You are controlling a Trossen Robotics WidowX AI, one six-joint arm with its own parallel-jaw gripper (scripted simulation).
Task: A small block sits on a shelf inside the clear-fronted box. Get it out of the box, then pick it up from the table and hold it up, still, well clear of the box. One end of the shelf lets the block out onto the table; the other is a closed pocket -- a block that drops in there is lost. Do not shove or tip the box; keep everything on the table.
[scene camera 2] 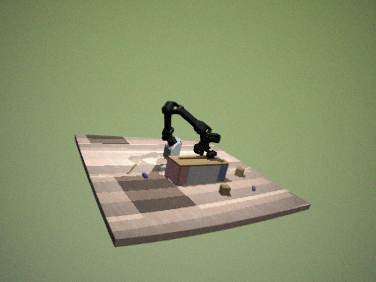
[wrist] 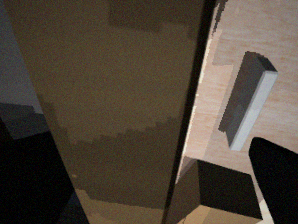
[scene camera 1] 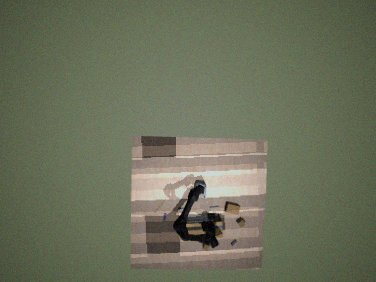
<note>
I see my gripper (wrist: pixel 174 136) and a box (scene camera 2: pixel 181 170).
The box also shows in the wrist view (wrist: pixel 117 92).
</note>
